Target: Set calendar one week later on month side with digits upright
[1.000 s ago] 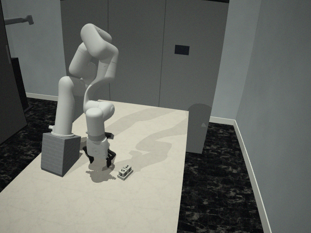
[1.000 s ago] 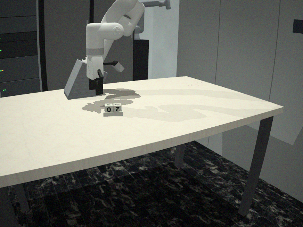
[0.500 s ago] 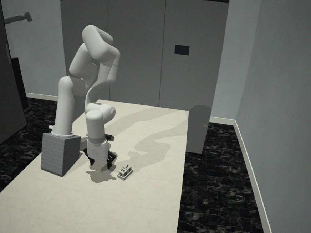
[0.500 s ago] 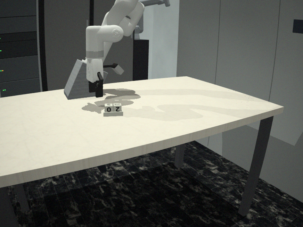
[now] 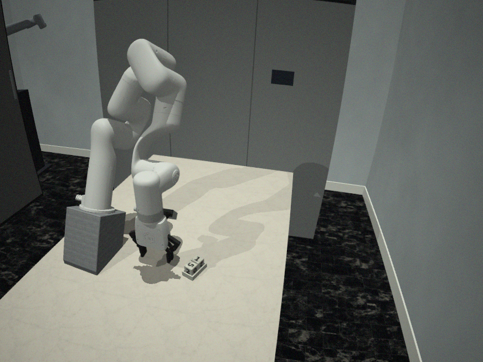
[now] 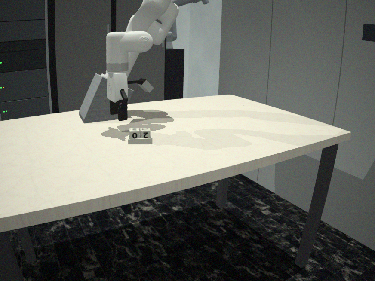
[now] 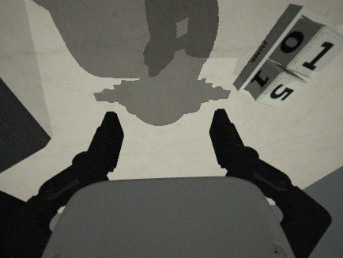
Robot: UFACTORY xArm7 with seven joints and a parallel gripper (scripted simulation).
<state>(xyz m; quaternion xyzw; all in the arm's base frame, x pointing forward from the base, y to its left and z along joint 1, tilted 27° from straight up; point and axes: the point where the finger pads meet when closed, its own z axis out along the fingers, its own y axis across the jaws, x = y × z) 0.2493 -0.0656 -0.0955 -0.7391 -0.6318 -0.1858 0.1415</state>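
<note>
Right now the digit cube is 130 mm ahead of my hand, 30 mm to the left of it and 40 mm below it. The rest, counted from my hand: tray: 120 mm ahead, 20 mm to the left, 60 mm below.
</note>
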